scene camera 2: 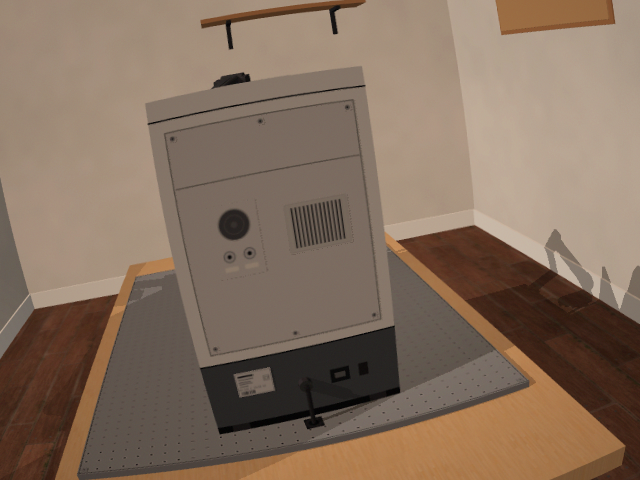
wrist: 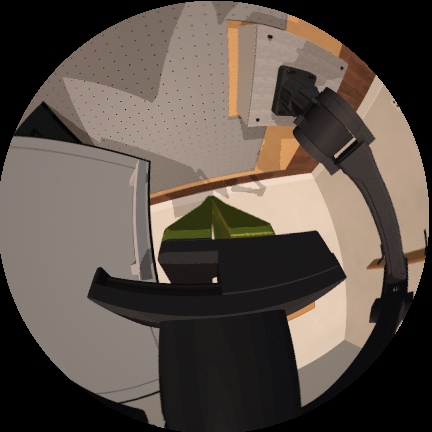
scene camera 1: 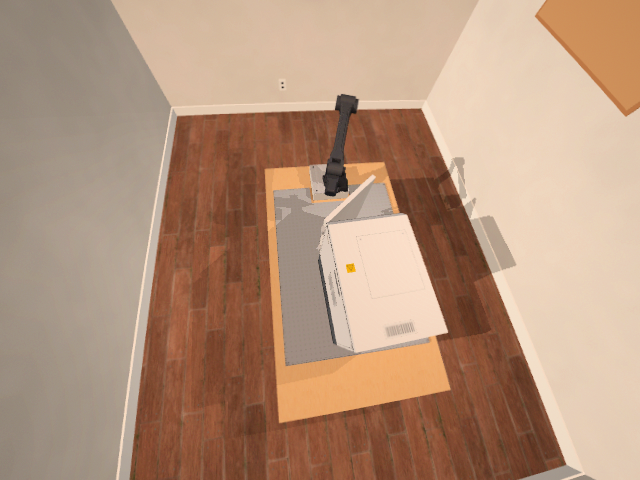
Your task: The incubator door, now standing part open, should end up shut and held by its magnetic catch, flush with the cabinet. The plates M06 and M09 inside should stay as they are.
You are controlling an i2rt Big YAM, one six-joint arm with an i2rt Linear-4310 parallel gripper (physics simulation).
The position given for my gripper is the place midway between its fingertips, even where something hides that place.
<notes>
My gripper (wrist: 210,201) is shut and holds nothing. I also see an incubator (scene camera 2: 269,188).
The incubator also shows in the wrist view (wrist: 78,206) and in scene camera 1 (scene camera 1: 377,291).
</notes>
